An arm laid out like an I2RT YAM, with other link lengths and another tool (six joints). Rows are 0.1 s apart.
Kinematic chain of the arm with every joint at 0, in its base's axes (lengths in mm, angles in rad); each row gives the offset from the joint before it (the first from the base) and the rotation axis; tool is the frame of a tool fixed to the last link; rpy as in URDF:
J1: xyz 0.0 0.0 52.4 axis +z
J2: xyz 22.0 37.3 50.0 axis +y
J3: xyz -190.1 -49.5 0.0 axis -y
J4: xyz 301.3 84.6 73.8 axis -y
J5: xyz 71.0 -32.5 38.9 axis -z
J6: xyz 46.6 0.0 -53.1 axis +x
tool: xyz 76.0 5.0 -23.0 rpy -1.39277 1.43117 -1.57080
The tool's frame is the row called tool.
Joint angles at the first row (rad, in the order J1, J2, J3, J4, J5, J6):
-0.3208 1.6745 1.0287 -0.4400 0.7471 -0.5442
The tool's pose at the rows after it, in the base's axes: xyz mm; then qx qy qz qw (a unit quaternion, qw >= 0):
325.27 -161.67 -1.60 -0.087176 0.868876 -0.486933 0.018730
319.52 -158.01 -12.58 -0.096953 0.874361 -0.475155 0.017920
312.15 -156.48 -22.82 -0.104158 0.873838 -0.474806 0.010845
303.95 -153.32 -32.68 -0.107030 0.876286 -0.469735 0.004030
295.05 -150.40 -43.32 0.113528 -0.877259 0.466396 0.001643
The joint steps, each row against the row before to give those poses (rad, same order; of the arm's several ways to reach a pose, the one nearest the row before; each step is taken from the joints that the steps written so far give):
-0.0075 0.0186 -0.0295 0.0168 -0.0128 -0.0157
-0.0011 -0.0041 -0.0356 0.0168 -0.0251 -0.0089
-0.0011 -0.0001 -0.0386 0.0290 0.0040 -0.0127
0.0000 -0.0010 -0.0345 0.0126 -0.0030 0.0044
-0.0006 -0.0039 -0.0435 0.0273 -0.0023 -0.0080

